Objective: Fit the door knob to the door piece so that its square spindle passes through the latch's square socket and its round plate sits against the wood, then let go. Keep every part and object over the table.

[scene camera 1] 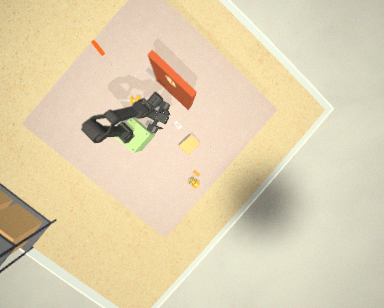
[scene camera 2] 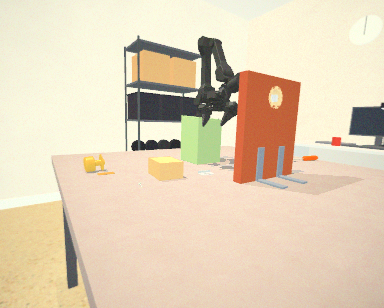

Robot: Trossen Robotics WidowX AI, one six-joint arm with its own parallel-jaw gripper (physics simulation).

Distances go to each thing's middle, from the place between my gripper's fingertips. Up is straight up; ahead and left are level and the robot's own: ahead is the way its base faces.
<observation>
I see the red-orange door piece (scene camera 2: 260, 123) 19 cm ahead of my hand and 12 cm to the left of it. Also, from my hand: yellow block (scene camera 2: 162, 168) (21 cm to the right, 16 cm below).
</observation>
